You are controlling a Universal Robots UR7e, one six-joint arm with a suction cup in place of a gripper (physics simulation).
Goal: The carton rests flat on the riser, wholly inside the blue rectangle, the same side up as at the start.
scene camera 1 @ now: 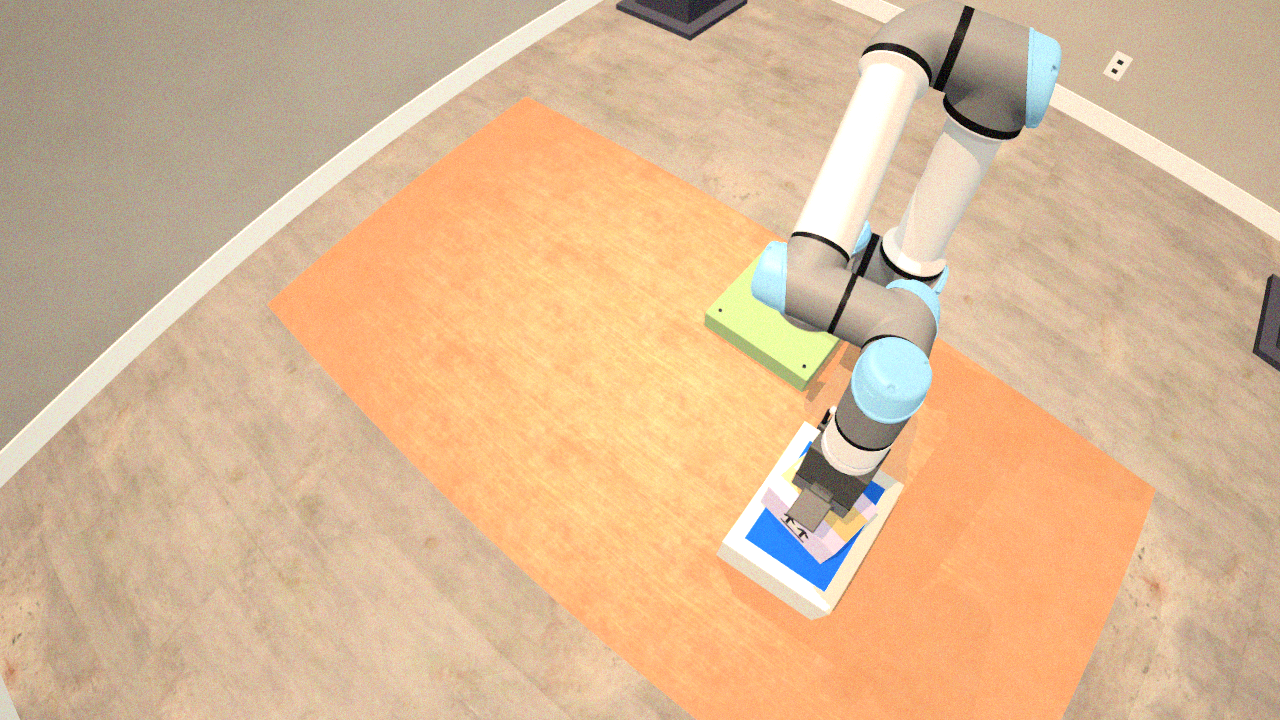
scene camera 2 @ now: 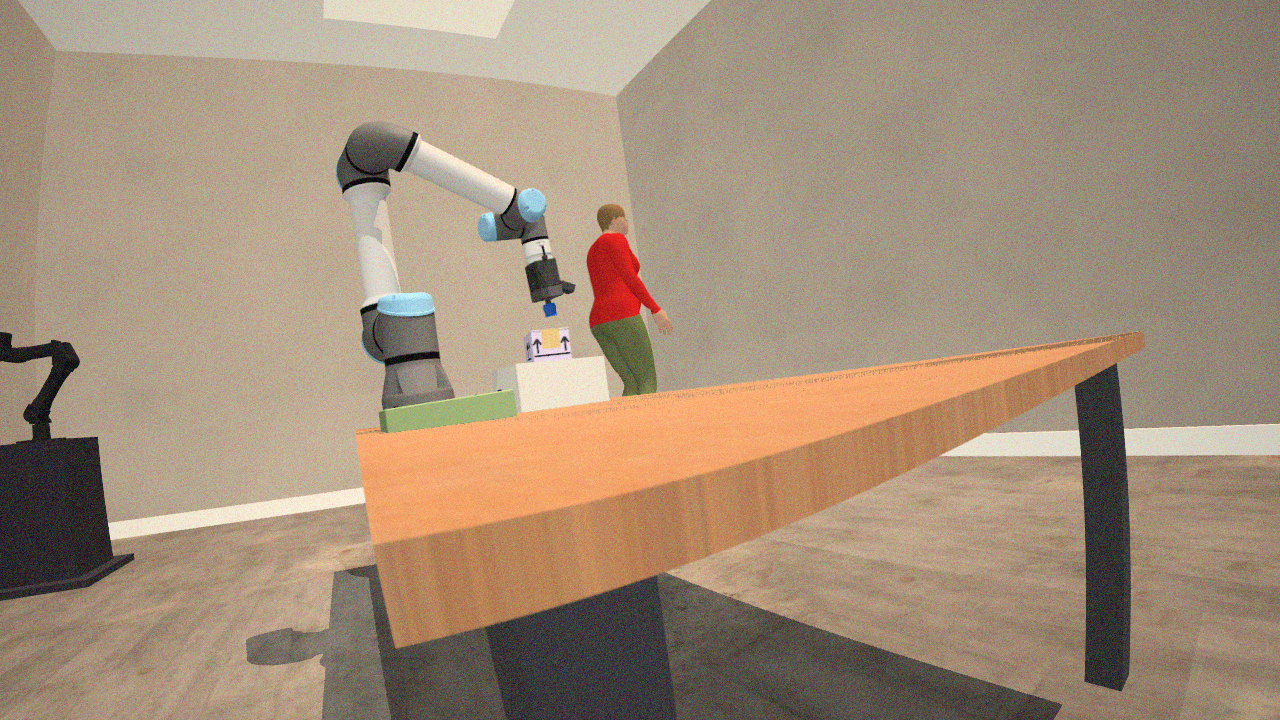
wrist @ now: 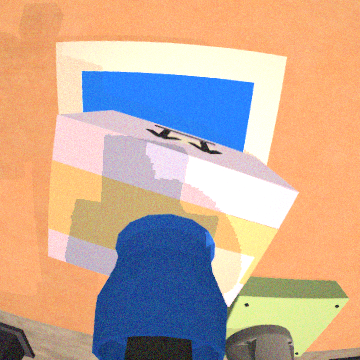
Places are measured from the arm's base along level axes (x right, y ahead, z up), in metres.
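Pixels of known places: hand, its tool point: (scene camera 2: 551, 315) (wrist: 164, 253); arm's base, origin of its link: (scene camera 2: 419, 404) (wrist: 257, 341).
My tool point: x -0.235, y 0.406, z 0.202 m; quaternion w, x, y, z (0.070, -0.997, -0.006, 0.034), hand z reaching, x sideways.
Observation:
For each thing: its top centre in the pictures, then the offset to it from my tool point. Level surfaces: height alone.
- carton, centre of its top: (wrist: 156, 230) (scene camera 1: 824, 498) (scene camera 2: 544, 332) dx -0.007, dy -0.022, dz -0.044 m
- white riser, centre of its top: (wrist: 159, 183) (scene camera 1: 817, 513) (scene camera 2: 545, 363) dx -0.016, dy -0.026, dz -0.128 m
- blue rectangle, centre of its top: (wrist: 159, 183) (scene camera 1: 817, 513) dx -0.016, dy -0.026, dz -0.128 m
- orange table, height of its surface: dz -0.248 m
The carton (scene camera 1: 830, 537) (scene camera 2: 547, 343) (wrist: 228, 193) is lilac and white with a yellow band and black arrows on its side. It rests flat on the white riser (scene camera 1: 776, 586) (scene camera 2: 555, 383) (wrist: 178, 57). It sits askew to the blue rectangle (scene camera 1: 786, 537) (wrist: 168, 93), and its near corners reach over the white rim. My blue suction cup (scene camera 2: 549, 309) (wrist: 164, 250) hangs straight above the carton's top. Scene camera 2 shows a small gap between cup and carton. In scene camera 1 the wrist hides the cup.
The riser stands on the orange table (scene camera 1: 536, 313) (scene camera 2: 716, 447) near my green base plate (scene camera 1: 760, 330) (scene camera 2: 447, 410) (wrist: 286, 314). A person in a red top (scene camera 2: 617, 286) walks behind the table. A black pedestal with a dark arm (scene camera 2: 45, 502) stands on the far left.

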